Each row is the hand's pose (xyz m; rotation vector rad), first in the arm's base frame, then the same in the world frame.
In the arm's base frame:
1: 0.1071 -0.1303 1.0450 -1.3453 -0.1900 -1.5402
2: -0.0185 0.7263 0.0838 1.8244 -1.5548 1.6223
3: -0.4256 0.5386 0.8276 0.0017 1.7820 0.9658
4: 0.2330 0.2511 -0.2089 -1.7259 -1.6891 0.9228
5: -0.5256 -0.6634 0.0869 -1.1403 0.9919 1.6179
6: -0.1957 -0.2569 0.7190 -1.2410 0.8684 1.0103
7: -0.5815 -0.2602 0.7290 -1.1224 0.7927 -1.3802
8: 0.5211 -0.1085 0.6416 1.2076 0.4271 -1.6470
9: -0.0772 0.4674 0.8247 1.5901 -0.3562 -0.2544
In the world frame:
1: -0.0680 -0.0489 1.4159 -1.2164 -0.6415 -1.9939
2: 0.4007 0.4750 0.3300 1.2132 -1.4696 2.1740
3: -0.3111 0.5555 0.8210 -0.2570 1.4481 0.5399
4: 0.6501 -0.0838 0.3128 -2.3728 -1.7389 0.7681
5: -0.3306 -0.8065 0.4364 -1.5194 0.9865 1.0426
6: -0.2235 -0.2486 1.0287 -1.5560 0.7362 0.4548
7: -0.5693 -0.2216 0.8594 -0.9145 0.3444 -1.8345
8: 0.4725 -0.1820 1.2586 1.3680 -0.1899 -1.4228
9: -0.0165 0.4627 0.9972 1.3242 -0.8334 0.0648

